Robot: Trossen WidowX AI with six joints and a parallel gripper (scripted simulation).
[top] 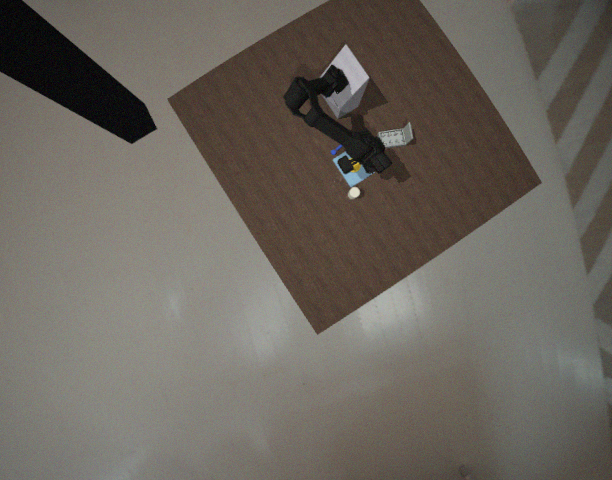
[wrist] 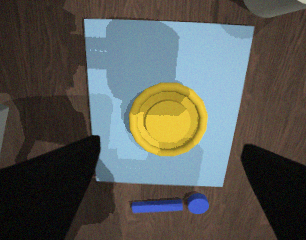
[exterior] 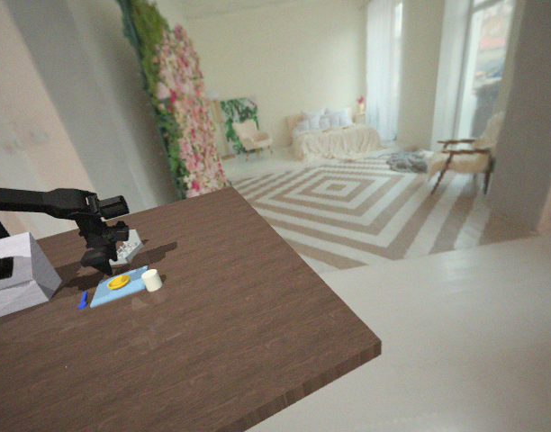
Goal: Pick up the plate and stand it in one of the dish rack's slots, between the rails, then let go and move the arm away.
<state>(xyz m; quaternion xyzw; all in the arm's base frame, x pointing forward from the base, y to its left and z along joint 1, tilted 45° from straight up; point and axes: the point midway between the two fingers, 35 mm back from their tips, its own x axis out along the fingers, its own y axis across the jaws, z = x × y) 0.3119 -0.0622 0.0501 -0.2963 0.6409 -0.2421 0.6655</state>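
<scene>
Now: the yellow plate 50 mm below my gripper tip. Round my gripper tip: light blue mat (70 mm below); blue spoon (110 mm behind, 30 mm to the right, 70 mm below); cream cup (110 mm ahead, 60 mm to the right, 40 mm below).
</scene>
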